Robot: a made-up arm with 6 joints. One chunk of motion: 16 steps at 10 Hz.
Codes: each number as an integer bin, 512 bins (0 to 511) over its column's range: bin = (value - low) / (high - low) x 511, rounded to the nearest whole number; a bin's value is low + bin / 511 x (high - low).
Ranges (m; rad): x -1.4..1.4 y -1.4..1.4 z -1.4..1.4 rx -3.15..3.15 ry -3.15..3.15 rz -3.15..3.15
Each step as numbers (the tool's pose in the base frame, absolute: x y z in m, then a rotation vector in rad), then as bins.
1 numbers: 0.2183 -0.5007 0.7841 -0.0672 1.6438 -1.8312
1 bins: 295 164 399 250 389 107
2 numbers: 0.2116 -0.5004 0.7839 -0.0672 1.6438 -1.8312
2 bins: 294 164 399 250 389 107
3 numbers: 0.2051 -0.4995 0.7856 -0.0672 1.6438 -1.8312
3 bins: 293 164 399 250 389 107
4 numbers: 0.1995 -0.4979 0.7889 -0.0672 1.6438 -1.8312
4 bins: 292 165 399 250 389 107
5 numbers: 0.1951 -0.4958 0.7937 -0.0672 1.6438 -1.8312
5 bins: 291 165 400 250 389 107
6 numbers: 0.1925 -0.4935 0.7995 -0.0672 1.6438 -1.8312
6 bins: 291 165 401 250 389 107
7 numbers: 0.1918 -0.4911 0.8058 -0.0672 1.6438 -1.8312
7 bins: 291 166 403 250 389 107
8 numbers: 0.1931 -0.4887 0.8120 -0.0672 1.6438 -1.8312
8 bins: 291 166 404 250 389 107
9 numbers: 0.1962 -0.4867 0.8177 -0.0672 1.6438 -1.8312
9 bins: 291 167 405 250 389 107
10 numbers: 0.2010 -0.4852 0.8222 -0.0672 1.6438 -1.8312
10 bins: 292 167 406 250 389 107
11 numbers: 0.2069 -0.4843 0.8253 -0.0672 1.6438 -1.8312
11 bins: 293 167 406 250 389 107
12 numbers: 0.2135 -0.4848 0.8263 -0.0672 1.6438 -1.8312
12 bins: 294 167 406 250 389 107
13 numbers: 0.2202 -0.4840 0.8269 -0.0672 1.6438 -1.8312
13 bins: 296 167 406 250 389 107
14 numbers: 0.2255 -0.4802 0.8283 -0.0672 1.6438 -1.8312
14 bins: 297 168 407 250 389 107
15 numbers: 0.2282 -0.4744 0.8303 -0.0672 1.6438 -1.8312
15 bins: 297 169 407 250 389 107
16 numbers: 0.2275 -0.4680 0.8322 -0.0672 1.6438 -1.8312
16 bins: 297 170 407 250 389 107
